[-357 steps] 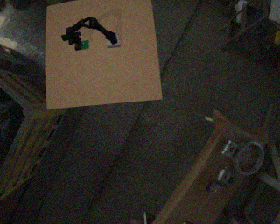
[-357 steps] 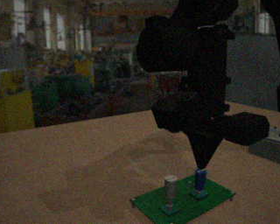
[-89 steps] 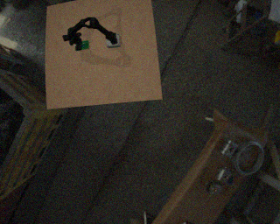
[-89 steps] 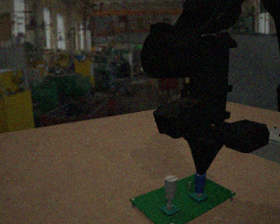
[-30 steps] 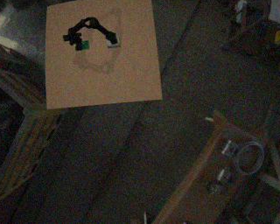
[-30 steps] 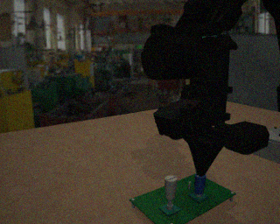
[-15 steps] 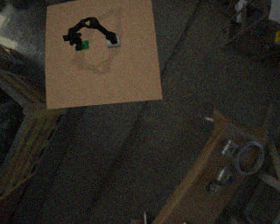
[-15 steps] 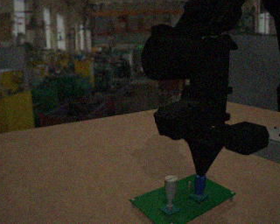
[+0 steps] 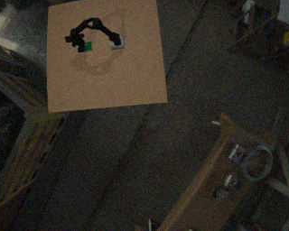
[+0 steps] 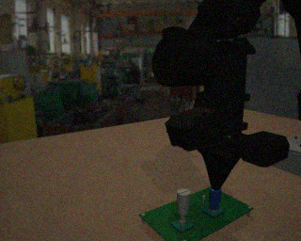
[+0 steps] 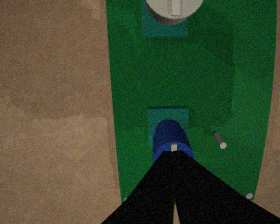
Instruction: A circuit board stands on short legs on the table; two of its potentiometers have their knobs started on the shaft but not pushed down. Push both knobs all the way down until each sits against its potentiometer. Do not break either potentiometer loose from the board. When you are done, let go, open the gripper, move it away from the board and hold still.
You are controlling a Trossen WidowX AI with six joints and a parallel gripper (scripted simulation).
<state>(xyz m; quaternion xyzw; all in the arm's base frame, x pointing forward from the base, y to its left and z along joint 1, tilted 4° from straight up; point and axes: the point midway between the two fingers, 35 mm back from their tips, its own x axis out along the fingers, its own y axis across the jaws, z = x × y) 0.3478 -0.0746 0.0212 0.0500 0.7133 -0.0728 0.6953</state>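
Now: the blue knob 1 cm below my gripper tip. From my gripper tip the other things lie so: grey knob (6 cm ahead, 1 cm to the right).
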